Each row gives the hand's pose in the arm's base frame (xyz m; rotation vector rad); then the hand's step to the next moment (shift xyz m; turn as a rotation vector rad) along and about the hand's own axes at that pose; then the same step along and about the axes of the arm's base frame.
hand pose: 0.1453 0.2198 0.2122 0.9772 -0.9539 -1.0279
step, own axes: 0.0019 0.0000 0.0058 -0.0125 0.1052 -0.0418
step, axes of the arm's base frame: -0.0050 -0.0029 0.0019 0.0610 0.0425 0.0863
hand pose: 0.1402 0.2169 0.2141 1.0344 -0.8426 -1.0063
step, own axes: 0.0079 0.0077 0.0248 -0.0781 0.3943 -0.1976
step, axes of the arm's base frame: -0.0181 -0.0131 0.0154 0.2559 0.2001 0.3084
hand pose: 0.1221 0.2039 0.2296 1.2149 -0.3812 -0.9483
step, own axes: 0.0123 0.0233 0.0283 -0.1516 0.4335 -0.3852
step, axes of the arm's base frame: -0.0033 -0.0262 0.0283 0.3617 0.3755 0.2957
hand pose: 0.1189 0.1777 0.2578 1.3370 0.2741 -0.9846
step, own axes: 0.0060 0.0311 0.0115 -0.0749 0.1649 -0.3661
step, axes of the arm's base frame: 0.0220 -0.0155 0.0203 0.2054 0.3470 0.0652
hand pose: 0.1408 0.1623 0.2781 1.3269 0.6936 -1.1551
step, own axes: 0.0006 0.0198 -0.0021 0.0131 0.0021 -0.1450
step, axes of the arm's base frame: 0.0188 -0.0009 0.0064 0.0375 0.1358 -0.0367
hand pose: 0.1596 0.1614 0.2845 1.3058 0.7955 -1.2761
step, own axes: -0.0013 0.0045 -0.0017 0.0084 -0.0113 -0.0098
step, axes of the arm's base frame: 0.0044 0.0011 0.0020 -0.0069 0.0097 -0.0124
